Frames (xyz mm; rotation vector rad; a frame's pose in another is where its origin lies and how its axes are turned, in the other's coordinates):
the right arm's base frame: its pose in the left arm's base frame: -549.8 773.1 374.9 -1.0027 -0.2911 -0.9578
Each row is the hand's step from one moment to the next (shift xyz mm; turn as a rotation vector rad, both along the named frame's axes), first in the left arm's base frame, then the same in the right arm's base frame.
Working: the left arm's base frame: its pose in the right arm's base frame: 510.7 506.9 -723.0 1.0027 0.2911 0.9578

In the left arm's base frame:
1: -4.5 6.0 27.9 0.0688 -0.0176 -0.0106
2: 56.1 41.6 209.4 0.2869 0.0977 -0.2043
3: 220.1 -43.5 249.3 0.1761 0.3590 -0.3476
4: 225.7 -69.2 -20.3 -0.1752 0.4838 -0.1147
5: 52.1 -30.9 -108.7 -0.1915 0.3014 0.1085
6: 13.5 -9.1 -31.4 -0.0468 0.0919 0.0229
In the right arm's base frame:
1: 11.1 -18.7 19.1 0.0429 0.0573 -0.0062
2: 137.1 -69.6 158.4 -0.0118 0.3643 0.0274
3: 302.4 20.9 143.6 -0.3053 0.4094 0.1411
4: 155.7 177.3 -21.9 -0.4345 0.0196 0.2979
5: -19.2 98.6 -73.4 -0.2088 -0.1576 0.2661
6: -6.3 27.2 -21.7 -0.0632 -0.0330 0.0780

